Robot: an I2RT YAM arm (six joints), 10 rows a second.
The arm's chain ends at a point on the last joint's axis. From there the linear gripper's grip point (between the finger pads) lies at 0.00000 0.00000 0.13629 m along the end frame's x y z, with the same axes.
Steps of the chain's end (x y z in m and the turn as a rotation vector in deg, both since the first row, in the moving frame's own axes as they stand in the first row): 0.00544 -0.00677 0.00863 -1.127 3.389 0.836; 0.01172 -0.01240 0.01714 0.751 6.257 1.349; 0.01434 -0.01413 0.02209 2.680 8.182 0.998; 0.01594 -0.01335 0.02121 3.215 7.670 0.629; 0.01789 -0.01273 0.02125 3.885 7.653 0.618
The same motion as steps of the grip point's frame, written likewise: 0.01348 -0.00403 0.00837 -1.127 3.389 0.836; 0.02659 -0.01401 0.01632 0.751 6.257 1.349; 0.03378 -0.02031 0.02055 2.680 8.182 0.998; 0.03416 -0.02087 0.01978 3.215 7.670 0.629; 0.03608 -0.02184 0.01972 3.885 7.653 0.618
